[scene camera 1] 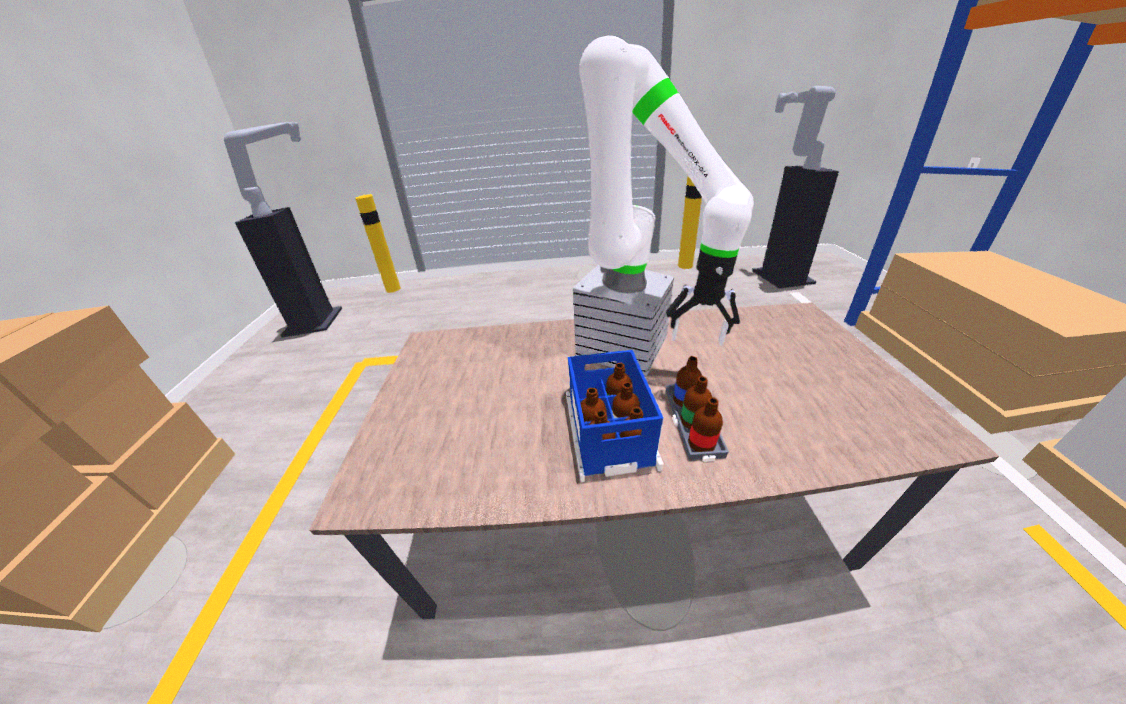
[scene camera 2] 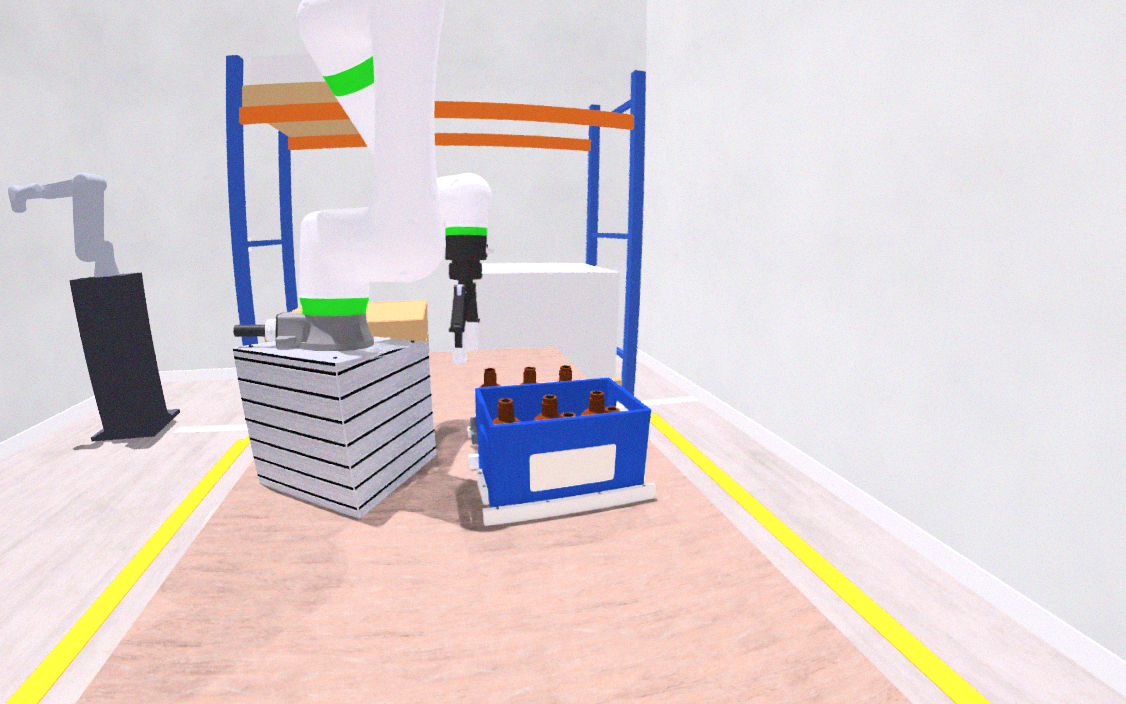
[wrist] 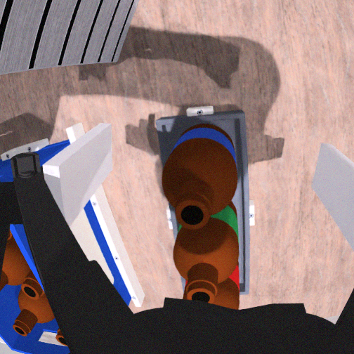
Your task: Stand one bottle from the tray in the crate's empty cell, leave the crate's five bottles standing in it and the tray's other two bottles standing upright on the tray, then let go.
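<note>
The blue crate holds five brown bottles; its empty cell is the back-left one in scene camera 1. The grey tray stands right of it with three upright bottles in a row: blue-label at the back, green-label in the middle, red-label at the front. My gripper is open and empty, pointing down above and slightly behind the blue-label bottle. The crate hides the tray bottles' bodies in scene camera 2.
The ribbed robot pedestal stands behind the crate on the wooden table. White brackets edge the crate's foot. Cardboard boxes, a blue-and-orange rack and yellow posts stand beyond the table.
</note>
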